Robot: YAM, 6 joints.
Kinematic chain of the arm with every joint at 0, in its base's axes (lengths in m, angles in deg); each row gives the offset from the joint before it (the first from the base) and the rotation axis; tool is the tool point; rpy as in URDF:
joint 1: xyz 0 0 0.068 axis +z
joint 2: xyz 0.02 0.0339 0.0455 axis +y
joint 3: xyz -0.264 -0.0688 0 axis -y
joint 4: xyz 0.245 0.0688 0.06 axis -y
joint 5: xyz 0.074 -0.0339 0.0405 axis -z
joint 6: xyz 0.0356 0 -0.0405 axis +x
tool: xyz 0 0 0 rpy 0 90 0
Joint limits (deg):
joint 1: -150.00..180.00
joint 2: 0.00..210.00
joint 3: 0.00..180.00
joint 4: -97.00..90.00
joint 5: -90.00..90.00
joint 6: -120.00..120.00
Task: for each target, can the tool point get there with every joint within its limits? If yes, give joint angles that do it. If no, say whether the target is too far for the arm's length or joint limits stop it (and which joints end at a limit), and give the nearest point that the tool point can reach.
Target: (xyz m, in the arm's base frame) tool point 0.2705 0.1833 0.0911
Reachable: yes | joints 32.13 108.82 52.51 -14.40 -18.60 56.22
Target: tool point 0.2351 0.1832 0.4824
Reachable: yes | joints 39.83 75.88 80.51 13.27 16.10 9.40
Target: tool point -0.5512 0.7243 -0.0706
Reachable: no: too far | nearest point -0.3833 0.5036 -0.0132 | short by 0.283 m
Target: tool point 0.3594 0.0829 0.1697
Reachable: yes | joints 10.08 110.97 43.78 73.94 -31.66 -50.32
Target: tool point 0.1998 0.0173 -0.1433
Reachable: yes | joints 4.30 158.88 49.93 -4.12 -3.67 57.91
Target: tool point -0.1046 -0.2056 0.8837
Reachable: no: too far | nearest point -0.0839 -0.1650 0.7172 | short by 0.173 m
